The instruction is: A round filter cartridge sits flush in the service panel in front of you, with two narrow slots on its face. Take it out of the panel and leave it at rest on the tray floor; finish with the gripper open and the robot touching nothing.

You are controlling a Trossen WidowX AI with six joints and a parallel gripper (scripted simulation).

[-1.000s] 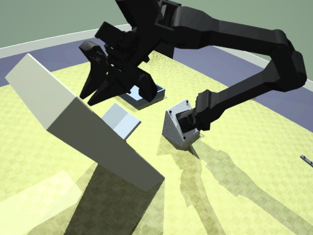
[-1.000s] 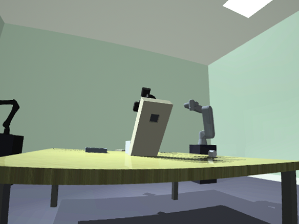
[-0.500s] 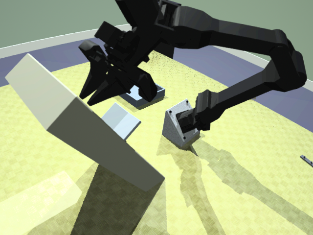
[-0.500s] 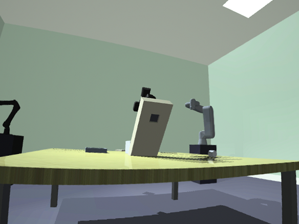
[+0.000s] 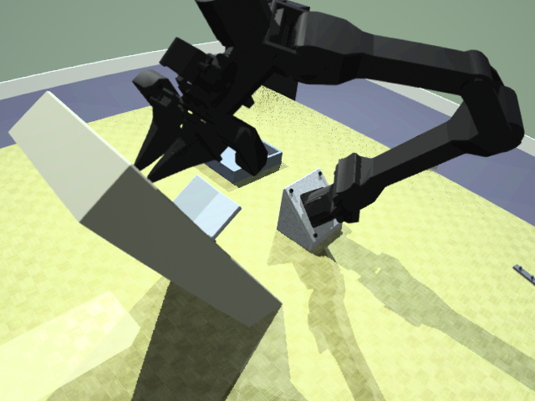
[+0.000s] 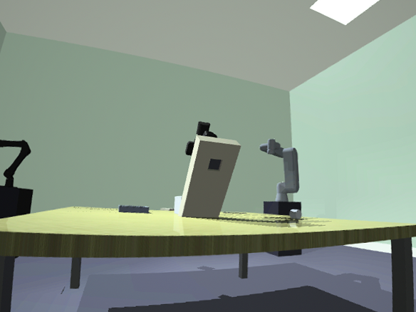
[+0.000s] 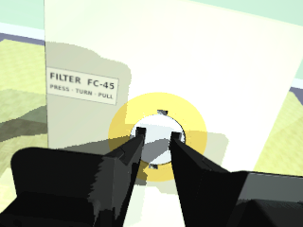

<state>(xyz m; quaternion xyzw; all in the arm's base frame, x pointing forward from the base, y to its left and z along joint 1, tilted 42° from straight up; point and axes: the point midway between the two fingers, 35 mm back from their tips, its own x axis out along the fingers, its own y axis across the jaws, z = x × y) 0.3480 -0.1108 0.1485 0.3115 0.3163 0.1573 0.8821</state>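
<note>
Right now my gripper tip is 2 cm short of the round filter cartridge and 1 cm above it. Also, from my gripper tip: cream service panel (9 cm below, 3 cm behind); then tray (39 cm behind, 30 cm to the right, 25 cm below).
</note>
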